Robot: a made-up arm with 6 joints. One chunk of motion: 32 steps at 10 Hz.
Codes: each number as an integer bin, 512 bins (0 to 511) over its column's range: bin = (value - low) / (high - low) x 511, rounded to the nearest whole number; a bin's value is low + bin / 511 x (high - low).
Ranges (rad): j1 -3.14..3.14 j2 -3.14..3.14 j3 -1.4..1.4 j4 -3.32..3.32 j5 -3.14..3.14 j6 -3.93..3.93
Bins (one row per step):
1: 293 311 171 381 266 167
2: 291 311 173 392 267 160
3: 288 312 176 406 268 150
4: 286 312 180 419 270 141
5: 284 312 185 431 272 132
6: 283 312 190 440 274 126
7: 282 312 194 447 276 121
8: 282 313 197 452 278 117
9: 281 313 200 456 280 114
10: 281 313 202 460 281 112
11: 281 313 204 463 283 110
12: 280 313 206 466 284 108
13: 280 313 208 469 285 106
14: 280 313 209 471 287 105
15: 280 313 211 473 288 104
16: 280 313 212 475 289 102
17: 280 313 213 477 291 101
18: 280 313 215 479 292 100
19: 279 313 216 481 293 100
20: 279 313 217 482 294 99
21: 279 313 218 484 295 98
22: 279 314 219 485 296 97
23: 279 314 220 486 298 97
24: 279 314 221 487 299 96
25: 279 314 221 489 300 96
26: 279 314 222 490 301 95
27: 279 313 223 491 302 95
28: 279 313 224 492 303 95
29: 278 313 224 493 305 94
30: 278 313 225 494 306 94
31: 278 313 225 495 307 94
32: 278 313 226 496 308 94
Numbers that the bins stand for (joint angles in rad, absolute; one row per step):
1: 0.4609 0.6821 -0.4630 1.6308 0.1290 -1.3613
2: 0.4363 0.6821 -0.4521 1.7737 0.1413 -1.4689
3: 0.3994 0.6944 -0.4356 1.9556 0.1536 -1.6228
4: 0.3748 0.6944 -0.4137 2.1245 0.1782 -1.7612
5: 0.3503 0.6944 -0.3863 2.2805 0.2028 -1.8996
6: 0.3380 0.6944 -0.3589 2.3974 0.2274 -1.9919
7: 0.3257 0.6944 -0.3370 2.4884 0.2519 -2.0688
8: 0.3257 0.7067 -0.3205 2.5533 0.2765 -2.1304
9: 0.3134 0.7067 -0.3041 2.6053 0.3011 -2.1765
10: 0.3134 0.7067 -0.2932 2.6573 0.3134 -2.2073
11: 0.3134 0.7067 -0.2822 2.6963 0.3380 -2.2380
12: 0.3011 0.7067 -0.2712 2.7353 0.3503 -2.2688
13: 0.3011 0.7067 -0.2603 2.7742 0.3625 -2.2995
14: 0.3011 0.7067 -0.2548 2.8002 0.3871 -2.3149
15: 0.3011 0.7067 -0.2438 2.8262 0.3994 -2.3303
16: 0.3011 0.7067 -0.2384 2.8522 0.4117 -2.3611
17: 0.3011 0.7067 -0.2329 2.8782 0.4363 -2.3765
18: 0.3011 0.7067 -0.2219 2.9042 0.4486 -2.3918
19: 0.2888 0.7067 -0.2164 2.9302 0.4609 -2.3918
20: 0.2888 0.7067 -0.2110 2.9432 0.4732 -2.4072
21: 0.2888 0.7067 -0.2055 2.9692 0.4854 -2.4226
22: 0.2888 0.7189 -0.2000 2.9822 0.4977 -2.4380
23: 0.2888 0.7189 -0.1945 2.9951 0.5223 -2.4380
24: 0.2888 0.7189 -0.1890 3.0081 0.5346 -2.4534
25: 0.2888 0.7189 -0.1890 3.0341 0.5469 -2.4534
26: 0.2888 0.7189 -0.1836 3.0471 0.5592 -2.4687
27: 0.2888 0.7067 -0.1781 3.0601 0.5715 -2.4687
28: 0.2888 0.7067 -0.1726 3.0731 0.5838 -2.4687
29: 0.2765 0.7067 -0.1726 3.0861 0.6083 -2.4841
30: 0.2765 0.7067 -0.1671 3.0991 0.6206 -2.4841
31: 0.2765 0.7067 -0.1671 3.1121 0.6329 -2.4841
32: 0.2765 0.7067 -0.1616 3.1251 0.6452 -2.4841

